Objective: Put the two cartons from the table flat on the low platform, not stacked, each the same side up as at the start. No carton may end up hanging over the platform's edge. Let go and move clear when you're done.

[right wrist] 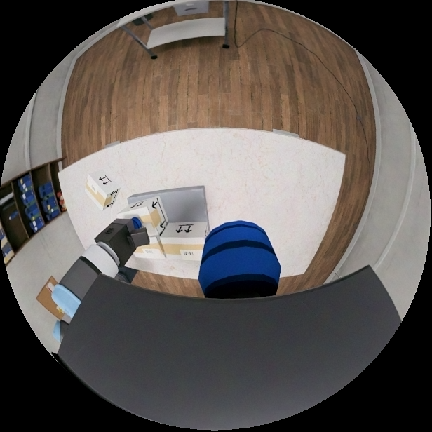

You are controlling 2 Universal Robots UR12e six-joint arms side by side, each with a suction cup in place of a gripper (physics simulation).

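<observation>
A white carton with a tan band (102,189) stands on the white table (280,175) at the left. My left suction cup (136,222) is against a second carton (156,212), which looks raised above the grey low platform (185,200) and covers its left part. A third carton (184,240) stands at the platform's near right part, arrows showing. Beside it, part of another carton (149,249) shows below the raised one. How these two rest on the platform is partly hidden. My right suction cup (239,235), blue and ribbed, has no carton on it and is right of the third carton.
The left arm (82,272) reaches in from the lower left, close to the cartons. A shelf unit with blue items (34,167) stands at the far left. A brown box (47,296) lies at the lower left. A table with a lower shelf (187,32) stands at the top.
</observation>
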